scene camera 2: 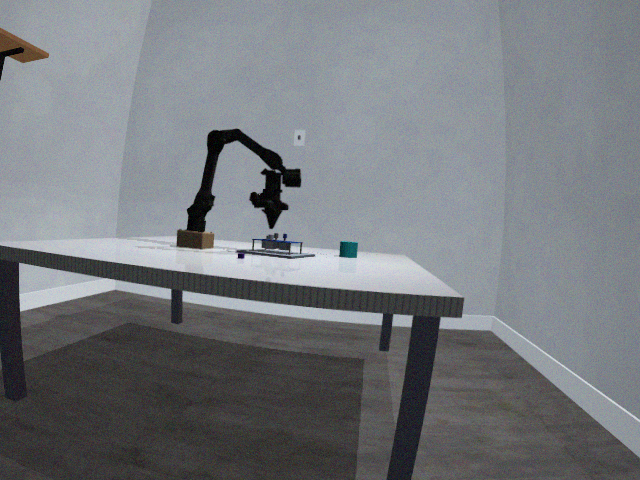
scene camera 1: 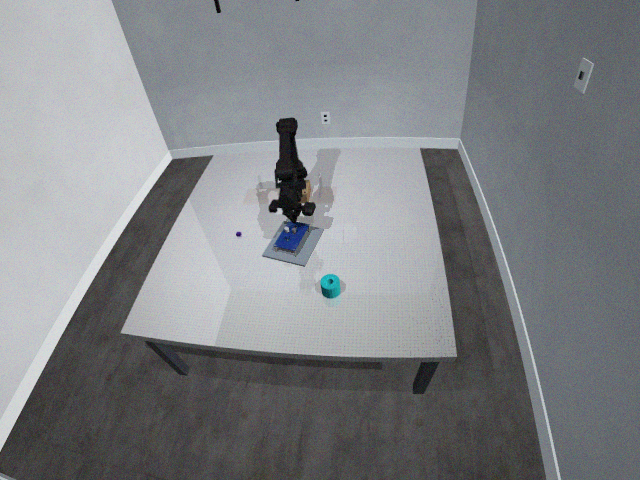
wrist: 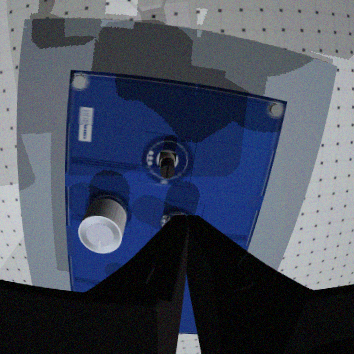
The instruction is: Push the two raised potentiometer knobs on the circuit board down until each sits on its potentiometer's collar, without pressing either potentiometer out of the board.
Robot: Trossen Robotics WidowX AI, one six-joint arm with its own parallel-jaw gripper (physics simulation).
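Frame: origin at the arm's base, x ahead, y left, z up, level; millimetres.
Where they show: gripper, fingertip midpoint: (scene camera 2: 271, 228) (scene camera 1: 294, 222) (wrist: 185, 226); arm's base, origin of the base link: (scene camera 2: 195, 231) (scene camera 1: 299, 185).
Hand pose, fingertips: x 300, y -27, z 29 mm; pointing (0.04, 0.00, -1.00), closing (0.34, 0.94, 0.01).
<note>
Each offset is from my fingertips to the top centre of the thing. "spot": to the spot under its first point. Level surfaces: height alone.
The blue circuit board {spot: 67 mm ahead, 7 mm left, 39 mm down} (scene camera 1: 298, 240) (scene camera 2: 294, 241) (wrist: 215, 165) stands on posts above a grey base plate (scene camera 1: 311, 250) (scene camera 2: 305, 255) (wrist: 42, 210). A pale ribbed knob {4 mm ahead, 40 mm right, 19 mm down} (scene camera 1: 287, 228) (wrist: 101, 231) stands on the board, left in the wrist view. A greyer knob {21 mm ahead, 8 mm right, 14 mm down} (scene camera 1: 294, 230) stands beside it; the fingers mostly hide that spot in the wrist view. A thin dark shaft {12 mm back, 3 mm right, 26 mm down} (wrist: 167, 164) stands inside a printed ring. My gripper (scene camera 1: 293, 220) (scene camera 2: 271, 227) (wrist: 185, 226) is shut and empty, pointing down above the knobs, with a gap below its tips. Knob-to-collar contact cannot be made out.
A teal cylinder {306 mm ahead, 114 mm left, 31 mm down} (scene camera 1: 330, 288) (scene camera 2: 348, 249) with a hole in its top stands beyond the base plate. A small purple piece {68 mm back, 275 mm right, 76 mm down} (scene camera 1: 238, 234) (scene camera 2: 240, 255) lies to the side on the white table {91 mm down} (scene camera 1: 382, 320) (scene camera 2: 330, 279). A wooden block (scene camera 2: 195, 239) is under the arm's base.
</note>
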